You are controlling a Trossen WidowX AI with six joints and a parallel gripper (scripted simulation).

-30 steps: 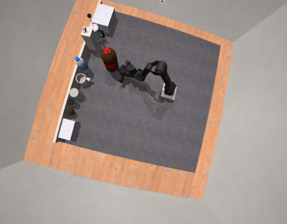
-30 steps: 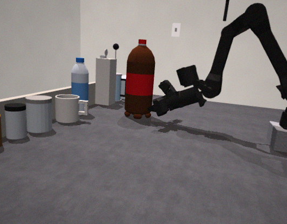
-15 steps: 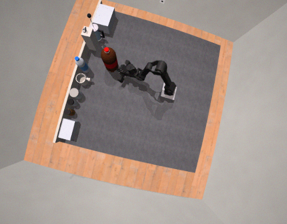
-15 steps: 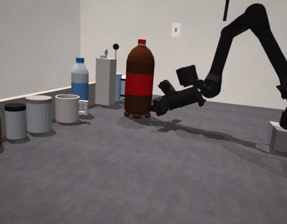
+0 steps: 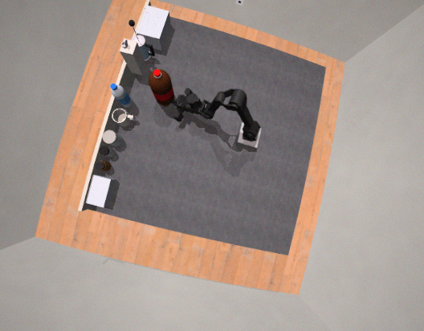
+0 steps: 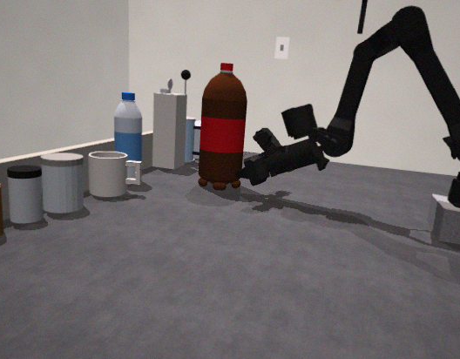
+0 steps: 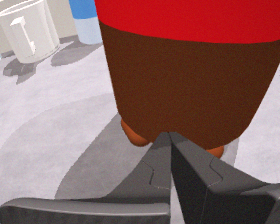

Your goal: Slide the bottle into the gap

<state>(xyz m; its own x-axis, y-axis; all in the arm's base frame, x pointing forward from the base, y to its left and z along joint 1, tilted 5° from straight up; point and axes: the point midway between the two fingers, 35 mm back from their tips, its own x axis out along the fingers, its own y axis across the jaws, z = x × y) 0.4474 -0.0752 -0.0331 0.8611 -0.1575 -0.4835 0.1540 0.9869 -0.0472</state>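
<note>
Now: hand 10 cm below the brown cola bottle, 8 cm short of it and 3 cm to the left of it. The rest, counted from my hand: white microwave-like box (43 cm to the right, 25 cm ahead); blue-capped water bottle (29 cm ahead, 5 cm to the left, 5 cm above); blue pitcher (27 cm to the right, 27 cm ahead, 8 cm above).
</note>
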